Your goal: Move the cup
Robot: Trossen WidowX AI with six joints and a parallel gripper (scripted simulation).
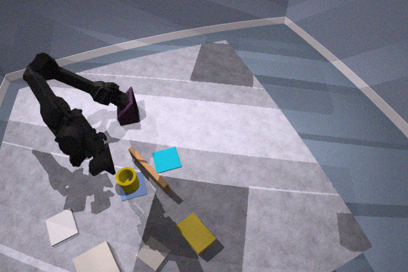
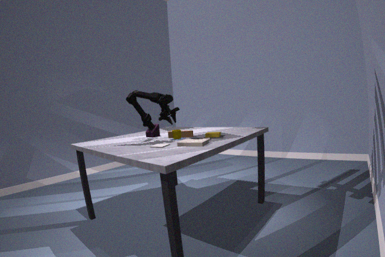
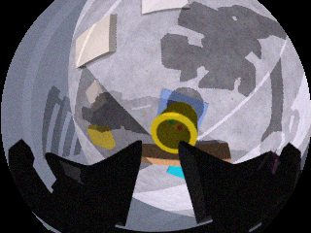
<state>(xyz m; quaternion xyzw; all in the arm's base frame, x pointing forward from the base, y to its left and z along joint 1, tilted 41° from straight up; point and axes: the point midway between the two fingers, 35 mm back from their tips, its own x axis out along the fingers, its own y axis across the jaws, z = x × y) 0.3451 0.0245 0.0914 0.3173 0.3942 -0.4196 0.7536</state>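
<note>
Right now the cup is 9 cm below my gripper tip, 2 cm to the left of it and 1 cm behind it. From my gripper tip the other things lie so: blue pad (14 cm below, 3 cm to the left); then wooden bar (11 cm below, 10 cm to the left, 4 cm behind); then green marble (11 cm below, 4 cm to the left, 1 cm ahead).
</note>
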